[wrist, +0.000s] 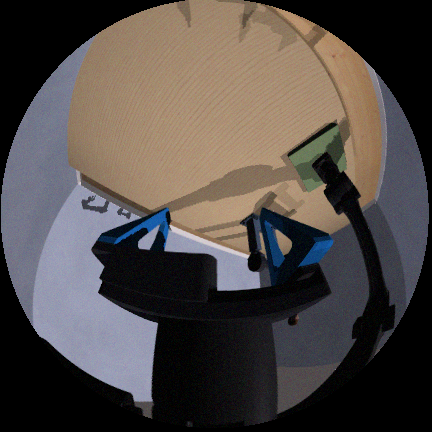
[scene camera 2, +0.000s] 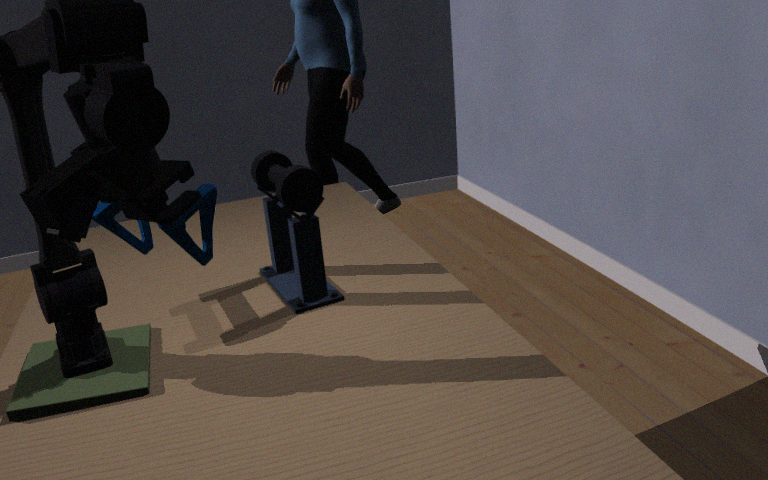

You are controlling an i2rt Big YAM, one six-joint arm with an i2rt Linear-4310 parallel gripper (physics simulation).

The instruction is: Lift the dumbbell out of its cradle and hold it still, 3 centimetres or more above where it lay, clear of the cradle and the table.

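Where they show: gripper, fingertip midpoint: (wrist: 214,212) (scene camera 2: 177,256); arm's base, origin of the base link: (wrist: 324,167) (scene camera 2: 85,356).
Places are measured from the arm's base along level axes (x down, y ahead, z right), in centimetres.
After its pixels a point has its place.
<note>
The black dumbbell (scene camera 2: 304,190) {x -20.9, y 43.7, z 3.9 cm} (wrist: 255,261) {x -21.1, y 42.3, z 3.8 cm} lies across the top of its cradle (scene camera 2: 309,257) {x -8.1, y 43.1, z 3.6 cm} (wrist: 253,236) {x -9.2, y 42.0, z 3.5 cm}, which has two dark upright posts on a blue-grey base plate. My gripper (scene camera 2: 176,255) {x -28.0, y 14.2, z 39.2 cm} (wrist: 214,212) {x -28.0, y 14.2, z 39.2 cm} is open, with its two blue fingers wide apart and nothing between them. In the scene view it hangs over the table, left of the cradle and apart from it. In the wrist view the dumbbell shows small, beside the inner side of the right-hand finger, which may hide part of it.
The arm's green base plate (scene camera 2: 129,362) {x 0.2, y 7.0, z 6.5 cm} (wrist: 309,151) {x 0.0, y 1.4, z 11.2 cm} lies on the wooden table (scene camera 2: 362,430) {x 1.4, y 32.2, z 42.1 cm} (wrist: 175,100) {x 1.4, y 11.7, z 53.0 cm}, left of the cradle in the scene view. A person in a blue top (scene camera 2: 325,35) stands beyond the table. Shadows of the arm and cradle fall across the tabletop.
</note>
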